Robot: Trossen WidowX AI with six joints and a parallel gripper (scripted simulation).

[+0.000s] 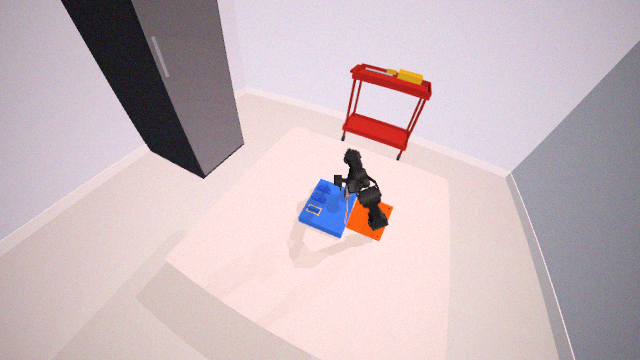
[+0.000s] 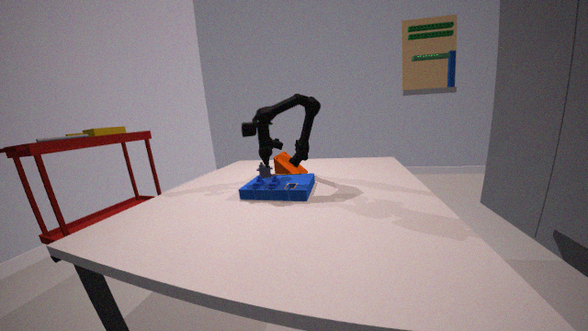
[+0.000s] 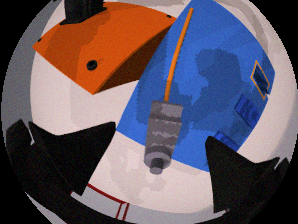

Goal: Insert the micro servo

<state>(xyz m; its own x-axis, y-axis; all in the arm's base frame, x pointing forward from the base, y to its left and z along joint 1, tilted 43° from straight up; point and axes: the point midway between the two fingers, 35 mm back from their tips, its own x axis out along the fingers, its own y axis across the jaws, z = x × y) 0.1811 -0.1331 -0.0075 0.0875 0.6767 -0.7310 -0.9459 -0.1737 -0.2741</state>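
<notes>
Now: the blue robot deck 30 mm ahead of my gripper tip, 80 mm to the left of it and 80 mm below it.
</notes>
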